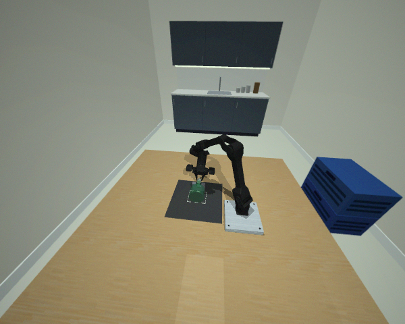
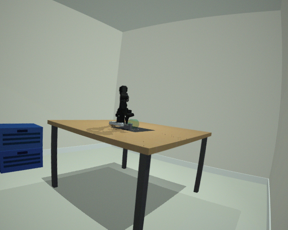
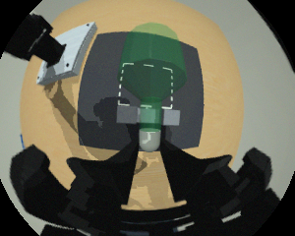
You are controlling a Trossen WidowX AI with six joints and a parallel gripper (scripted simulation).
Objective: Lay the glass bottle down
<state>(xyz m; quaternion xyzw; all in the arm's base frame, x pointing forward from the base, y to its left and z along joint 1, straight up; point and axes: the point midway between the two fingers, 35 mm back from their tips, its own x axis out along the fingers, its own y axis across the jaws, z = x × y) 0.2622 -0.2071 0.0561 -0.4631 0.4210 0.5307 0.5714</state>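
Now: gripper tip 5 cm to the right of the green glass bottle. The rest, counted from my gripper tip: dark mat (11 cm to the left, 5 cm below).
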